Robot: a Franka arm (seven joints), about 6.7 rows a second.
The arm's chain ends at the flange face. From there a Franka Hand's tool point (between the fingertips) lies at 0.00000 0.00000 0.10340 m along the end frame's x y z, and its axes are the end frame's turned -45 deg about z.
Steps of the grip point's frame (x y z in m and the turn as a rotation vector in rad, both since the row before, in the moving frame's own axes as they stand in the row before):
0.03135, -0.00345, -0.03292, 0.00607, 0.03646, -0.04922
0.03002, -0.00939, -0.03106, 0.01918, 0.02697, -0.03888
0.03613, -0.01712, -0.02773, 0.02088, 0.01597, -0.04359
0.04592, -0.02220, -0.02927, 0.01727, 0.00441, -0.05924
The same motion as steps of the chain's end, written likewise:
0.01758, -0.02145, -0.03285, 0.03007, 0.02149, -0.04922
0.01408, -0.02448, -0.03100, 0.03263, 0.00551, -0.03888
0.01386, -0.03497, -0.02769, 0.02606, -0.00347, -0.04359
0.01776, -0.04661, -0.02925, 0.01533, -0.00909, -0.05924

